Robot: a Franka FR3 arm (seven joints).
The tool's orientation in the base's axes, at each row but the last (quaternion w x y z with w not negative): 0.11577, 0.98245, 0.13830, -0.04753; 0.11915, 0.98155, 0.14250, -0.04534; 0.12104, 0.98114, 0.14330, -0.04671; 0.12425, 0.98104, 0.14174, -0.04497; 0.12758, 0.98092, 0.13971, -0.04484; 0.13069, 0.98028, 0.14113, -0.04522; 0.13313, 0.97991, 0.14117, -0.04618; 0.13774, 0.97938, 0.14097, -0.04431; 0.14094, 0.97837, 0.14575, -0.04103; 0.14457, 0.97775, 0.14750, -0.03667; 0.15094, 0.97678, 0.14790, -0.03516
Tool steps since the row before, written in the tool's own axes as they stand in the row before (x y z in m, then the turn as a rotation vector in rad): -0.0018, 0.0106, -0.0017, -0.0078, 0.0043, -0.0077; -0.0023, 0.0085, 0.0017, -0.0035, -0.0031, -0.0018; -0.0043, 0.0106, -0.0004, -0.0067, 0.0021, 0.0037; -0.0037, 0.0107, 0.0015, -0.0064, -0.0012, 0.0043; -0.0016, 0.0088, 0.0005, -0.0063, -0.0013, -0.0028; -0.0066, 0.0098, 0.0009, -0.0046, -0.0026, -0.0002; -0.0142, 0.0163, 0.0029, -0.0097, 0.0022, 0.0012; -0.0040, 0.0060, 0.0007, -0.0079, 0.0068, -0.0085; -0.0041, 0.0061, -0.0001, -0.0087, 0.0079, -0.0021; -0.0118, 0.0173, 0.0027, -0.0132, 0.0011, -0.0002; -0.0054, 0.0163, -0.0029, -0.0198, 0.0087, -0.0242
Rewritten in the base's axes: 0.0014, -0.0100, 0.0041, -0.0058, -0.0042, 0.0094; 0.0002, -0.0090, 0.0005, -0.0041, 0.0024, 0.0015; -0.0010, -0.0109, 0.0033, -0.0060, -0.0047, -0.0023; -0.0005, -0.0113, 0.0015, -0.0067, -0.0017, -0.0036; 0.0010, -0.0087, 0.0018, -0.0063, 0.0003, 0.0032; -0.0035, -0.0111, 0.0023, -0.0051, 0.0012, 0.0001; -0.0090, -0.0196, 0.0031, -0.0087, -0.0049, 0.0006; -0.0021, -0.0068, 0.0014, -0.0052, -0.0060, 0.0109; -0.0021, -0.0067, 0.0022, -0.0059, -0.0090, 0.0051; -0.0062, -0.0199, 0.0035, -0.0123, -0.0046, 0.0020; -0.0002, -0.0155, 0.0080, -0.0157, -0.0060, 0.0278
